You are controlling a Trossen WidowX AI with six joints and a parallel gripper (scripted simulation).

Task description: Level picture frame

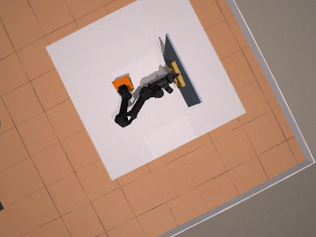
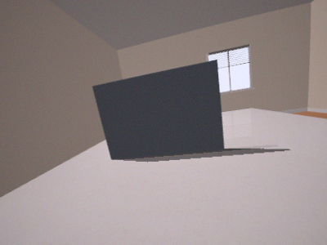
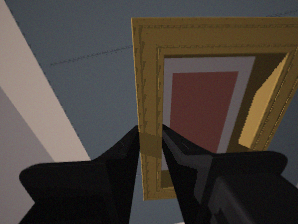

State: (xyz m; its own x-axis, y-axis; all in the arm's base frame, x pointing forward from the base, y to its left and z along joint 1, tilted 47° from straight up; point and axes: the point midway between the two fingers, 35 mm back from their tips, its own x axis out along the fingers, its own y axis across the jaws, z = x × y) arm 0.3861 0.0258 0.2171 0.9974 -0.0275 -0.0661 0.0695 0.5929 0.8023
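Right now the picture frame is 50 mm below my gripper tip and 10 mm to the left of it. The rest, counted from my gripper tip: wall panel: 70 mm below, 20 mm ahead.
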